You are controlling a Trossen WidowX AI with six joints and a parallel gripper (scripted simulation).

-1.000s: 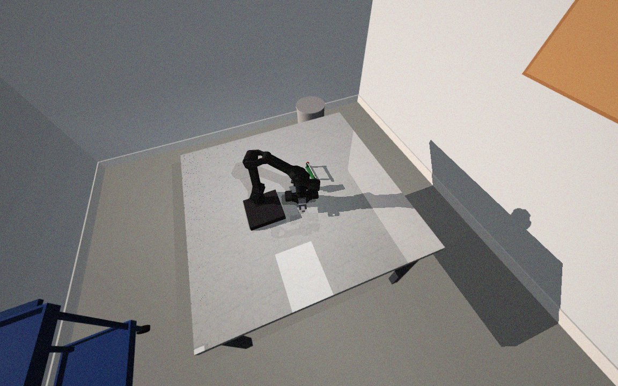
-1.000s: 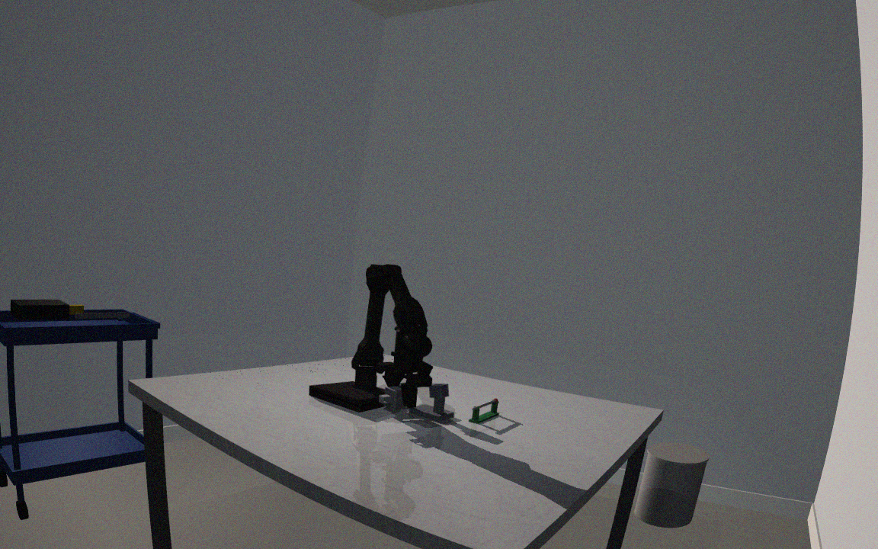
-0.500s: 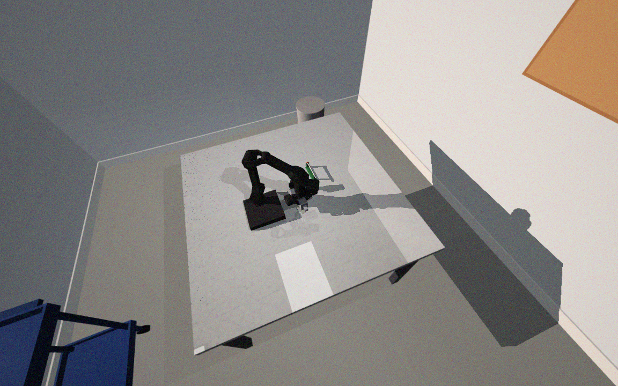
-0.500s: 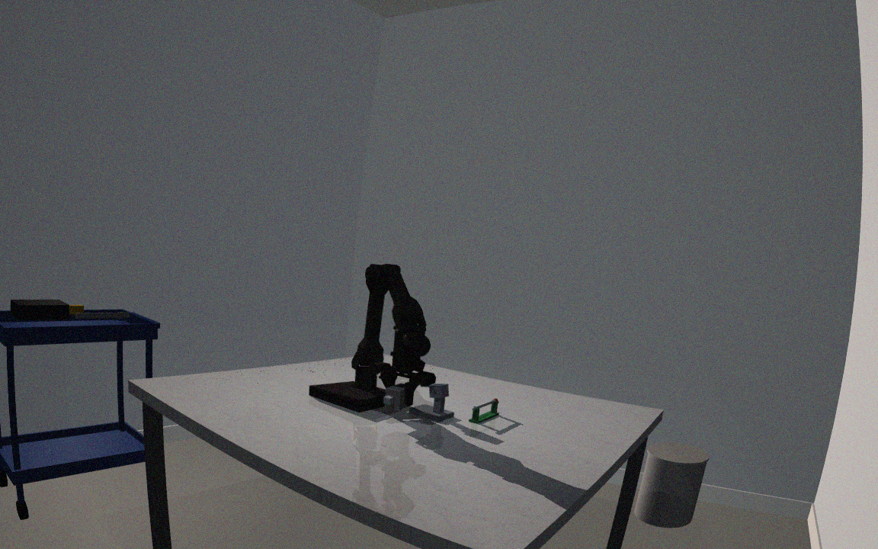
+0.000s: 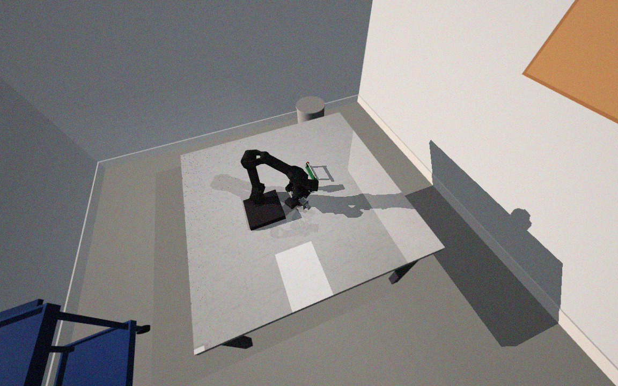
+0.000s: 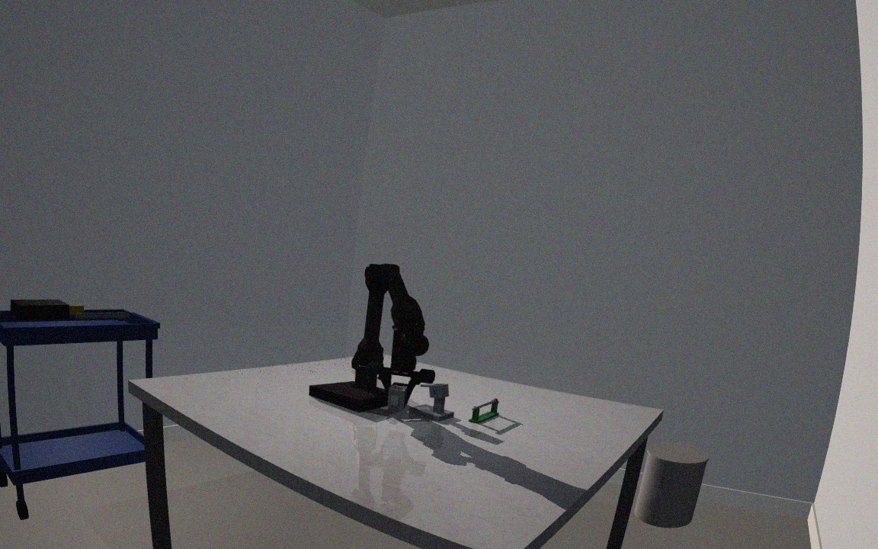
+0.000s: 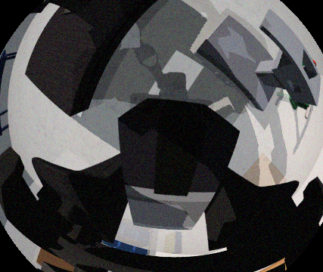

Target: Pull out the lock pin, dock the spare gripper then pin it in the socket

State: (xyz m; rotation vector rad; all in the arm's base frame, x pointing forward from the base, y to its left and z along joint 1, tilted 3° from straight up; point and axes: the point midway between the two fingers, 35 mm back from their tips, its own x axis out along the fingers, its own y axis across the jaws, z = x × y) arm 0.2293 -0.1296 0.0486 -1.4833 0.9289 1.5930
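The spare gripper lies 20 mm above my gripper tip, 10 mm to the right of it and 10 mm ahead of it. From my gripper tip the other things lie so: mount 130 mm to the left, 40 mm ahead, 10 mm below; then green rack 240 mm to the left, 150 mm ahead, 30 mm below.
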